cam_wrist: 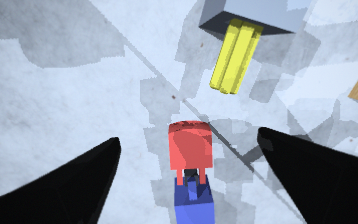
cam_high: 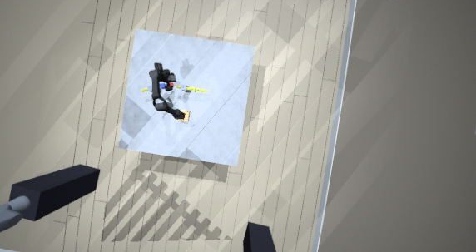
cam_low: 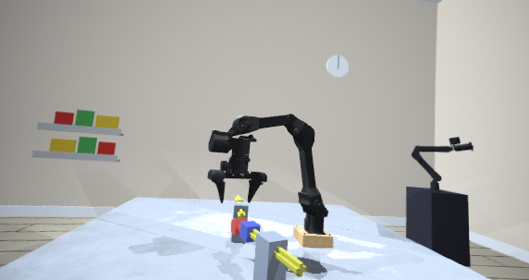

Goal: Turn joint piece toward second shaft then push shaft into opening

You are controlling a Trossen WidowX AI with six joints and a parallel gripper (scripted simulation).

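Now: gripper tip 20 mm past the red joint piece, 40 mm to the right of it and 60 mm above it.
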